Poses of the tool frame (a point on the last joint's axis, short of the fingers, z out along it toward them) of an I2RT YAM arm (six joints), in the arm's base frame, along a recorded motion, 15 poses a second.
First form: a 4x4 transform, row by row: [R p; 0 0 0 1], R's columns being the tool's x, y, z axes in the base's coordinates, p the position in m. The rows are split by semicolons.
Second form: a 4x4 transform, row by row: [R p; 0 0 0 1], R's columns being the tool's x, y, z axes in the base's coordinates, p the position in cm. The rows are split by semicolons. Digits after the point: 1 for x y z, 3 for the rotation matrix.
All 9 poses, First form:
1: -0.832, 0.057, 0.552, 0.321; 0.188, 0.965, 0.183, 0.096; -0.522, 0.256, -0.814, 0.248; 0, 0, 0, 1
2: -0.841, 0.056, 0.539, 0.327; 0.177, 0.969, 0.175, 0.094; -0.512, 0.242, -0.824, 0.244; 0, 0, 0, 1
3: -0.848, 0.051, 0.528, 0.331; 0.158, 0.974, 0.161, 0.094; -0.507, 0.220, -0.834, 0.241; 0, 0, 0, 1
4: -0.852, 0.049, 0.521, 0.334; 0.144, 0.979, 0.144, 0.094; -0.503, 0.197, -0.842, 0.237; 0, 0, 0, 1
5: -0.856, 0.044, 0.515, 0.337; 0.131, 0.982, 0.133, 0.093; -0.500, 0.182, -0.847, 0.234; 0, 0, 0, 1
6: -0.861, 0.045, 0.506, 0.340; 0.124, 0.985, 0.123, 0.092; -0.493, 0.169, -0.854, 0.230; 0, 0, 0, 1
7: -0.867, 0.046, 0.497, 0.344; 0.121, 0.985, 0.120, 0.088; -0.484, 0.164, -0.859, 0.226; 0, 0, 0, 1
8: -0.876, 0.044, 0.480, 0.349; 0.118, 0.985, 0.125, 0.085; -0.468, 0.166, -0.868, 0.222; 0, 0, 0, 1
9: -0.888, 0.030, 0.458, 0.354; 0.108, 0.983, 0.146, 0.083; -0.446, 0.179, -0.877, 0.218; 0, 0, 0, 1
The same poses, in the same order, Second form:
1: -0.832, 0.057, 0.552, 32.1; 0.188, 0.965, 0.183, 9.6; -0.522, 0.256, -0.814, 24.8; 0, 0, 0, 1
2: -0.841, 0.056, 0.539, 32.7; 0.177, 0.969, 0.175, 9.4; -0.512, 0.242, -0.824, 24.4; 0, 0, 0, 1
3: -0.848, 0.051, 0.528, 33.1; 0.158, 0.974, 0.161, 9.4; -0.507, 0.220, -0.834, 24.1; 0, 0, 0, 1
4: -0.852, 0.049, 0.521, 33.4; 0.144, 0.979, 0.144, 9.4; -0.503, 0.197, -0.842, 23.7; 0, 0, 0, 1
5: -0.856, 0.044, 0.515, 33.7; 0.131, 0.982, 0.133, 9.3; -0.500, 0.182, -0.847, 23.4; 0, 0, 0, 1
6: -0.861, 0.045, 0.506, 34.0; 0.124, 0.985, 0.123, 9.2; -0.493, 0.169, -0.854, 23.0; 0, 0, 0, 1
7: -0.867, 0.046, 0.497, 34.4; 0.121, 0.985, 0.120, 8.8; -0.484, 0.164, -0.859, 22.6; 0, 0, 0, 1
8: -0.876, 0.044, 0.480, 34.9; 0.118, 0.985, 0.125, 8.5; -0.468, 0.166, -0.868, 22.2; 0, 0, 0, 1
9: -0.888, 0.030, 0.458, 35.4; 0.108, 0.983, 0.146, 8.3; -0.446, 0.179, -0.877, 21.8; 0, 0, 0, 1
